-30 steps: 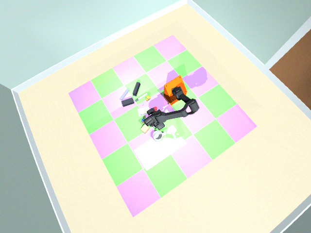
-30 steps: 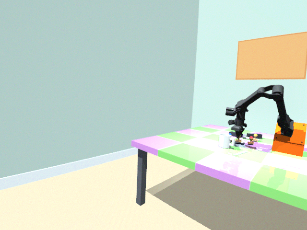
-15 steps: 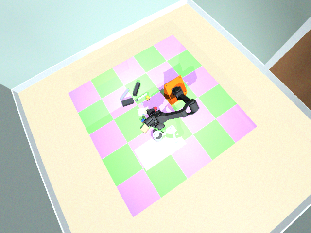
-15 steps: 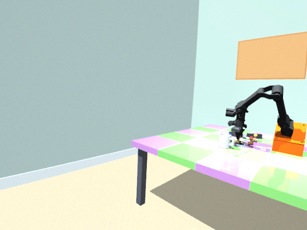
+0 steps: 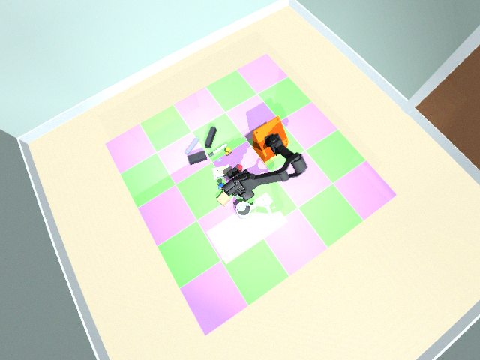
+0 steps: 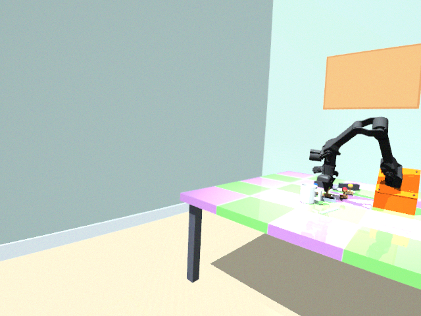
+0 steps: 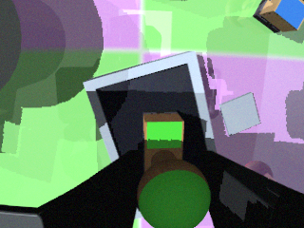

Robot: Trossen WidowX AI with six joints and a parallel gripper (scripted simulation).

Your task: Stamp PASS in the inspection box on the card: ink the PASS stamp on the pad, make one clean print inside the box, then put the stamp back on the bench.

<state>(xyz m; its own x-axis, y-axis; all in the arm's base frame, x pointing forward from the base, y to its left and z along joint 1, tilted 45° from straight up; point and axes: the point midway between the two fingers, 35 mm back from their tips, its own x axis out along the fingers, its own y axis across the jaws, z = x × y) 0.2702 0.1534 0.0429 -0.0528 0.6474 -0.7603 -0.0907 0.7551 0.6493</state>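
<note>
Now: gripper tip 10 mm past the dark ink pad and 40 mm above it. Round my gripper tip: tan block 110 mm ahead, 10 mm to the left, 20 mm below; then blue-labelled stamp 90 mm ahead, 60 mm to the right, 30 mm below; then red-knobbed stamp 60 mm behind, 110 mm to the right, 30 mm below.
</note>
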